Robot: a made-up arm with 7 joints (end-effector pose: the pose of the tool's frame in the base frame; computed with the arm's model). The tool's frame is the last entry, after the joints. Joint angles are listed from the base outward.
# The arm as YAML. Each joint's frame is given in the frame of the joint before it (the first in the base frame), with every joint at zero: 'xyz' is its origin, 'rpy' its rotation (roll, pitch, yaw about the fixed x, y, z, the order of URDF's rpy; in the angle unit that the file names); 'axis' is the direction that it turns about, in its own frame. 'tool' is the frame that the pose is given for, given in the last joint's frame.
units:
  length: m
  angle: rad
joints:
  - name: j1
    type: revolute
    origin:
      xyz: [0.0, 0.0, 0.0]
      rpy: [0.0, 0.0, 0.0]
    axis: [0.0, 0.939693, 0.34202]
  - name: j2
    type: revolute
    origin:
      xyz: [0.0, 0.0, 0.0]
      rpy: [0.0, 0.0, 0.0]
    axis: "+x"
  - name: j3
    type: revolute
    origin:
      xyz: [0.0, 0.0, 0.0]
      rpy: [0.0, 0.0, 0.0]
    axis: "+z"
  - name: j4
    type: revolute
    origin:
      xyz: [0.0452, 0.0, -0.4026]
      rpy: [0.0, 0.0, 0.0]
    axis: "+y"
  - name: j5
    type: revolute
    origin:
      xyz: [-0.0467, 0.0, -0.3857]
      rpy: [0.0, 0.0, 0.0]
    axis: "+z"
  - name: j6
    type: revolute
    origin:
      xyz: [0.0, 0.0, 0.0]
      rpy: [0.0, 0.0, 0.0]
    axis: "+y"
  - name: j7
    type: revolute
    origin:
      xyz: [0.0, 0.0, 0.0]
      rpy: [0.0, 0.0, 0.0]
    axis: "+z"
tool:
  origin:
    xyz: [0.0, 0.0, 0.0]
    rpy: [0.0, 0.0, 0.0]
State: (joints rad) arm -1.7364 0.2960 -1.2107 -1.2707 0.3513 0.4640 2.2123
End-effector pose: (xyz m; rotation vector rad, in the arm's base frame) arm 0.5100 -0.4571 0.0763 -1.1744 -0.9472 -0.0572
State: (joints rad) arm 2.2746 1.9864 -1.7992 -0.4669 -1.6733 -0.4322 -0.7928
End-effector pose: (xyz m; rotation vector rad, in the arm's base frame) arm -0.0663 0.6937 0.3684 2.4562 0.2998 -0.3223
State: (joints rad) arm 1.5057 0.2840 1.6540 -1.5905 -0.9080 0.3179 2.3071
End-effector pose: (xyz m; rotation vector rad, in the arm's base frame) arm -0.4701 0.3746 0.1420 1.9429 -1.4717 1.0014
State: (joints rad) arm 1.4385 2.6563 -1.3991 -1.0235 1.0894 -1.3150 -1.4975
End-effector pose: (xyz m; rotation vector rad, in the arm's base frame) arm 0.1827 0.6779 0.2084 -0.3001 0.5576 -2.7552
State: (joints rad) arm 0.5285 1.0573 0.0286 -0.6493 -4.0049 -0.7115 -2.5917
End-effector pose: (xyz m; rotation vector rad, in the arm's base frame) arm -0.0722 0.6619 -0.3995 1.5054 0.5093 -0.3943
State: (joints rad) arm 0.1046 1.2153 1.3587 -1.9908 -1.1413 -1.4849 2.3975
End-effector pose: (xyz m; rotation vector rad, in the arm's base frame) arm 0.1001 0.4150 0.2722 0.1308 -1.4271 -0.9558
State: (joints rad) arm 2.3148 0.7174 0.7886 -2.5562 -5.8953 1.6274 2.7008
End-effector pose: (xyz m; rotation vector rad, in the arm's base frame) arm -0.1594 0.2682 -0.0492 1.7911 -0.6198 2.0953
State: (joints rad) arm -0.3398 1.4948 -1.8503 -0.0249 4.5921 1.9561 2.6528
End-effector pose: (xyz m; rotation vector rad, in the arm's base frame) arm 0.1087 0.7802 -0.0505 1.2421 -1.4358 -1.8801
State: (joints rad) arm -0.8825 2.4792 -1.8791 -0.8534 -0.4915 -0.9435 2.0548
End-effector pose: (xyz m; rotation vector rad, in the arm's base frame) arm -0.1518 0.6939 0.2579 0.5717 -0.3032 0.4587
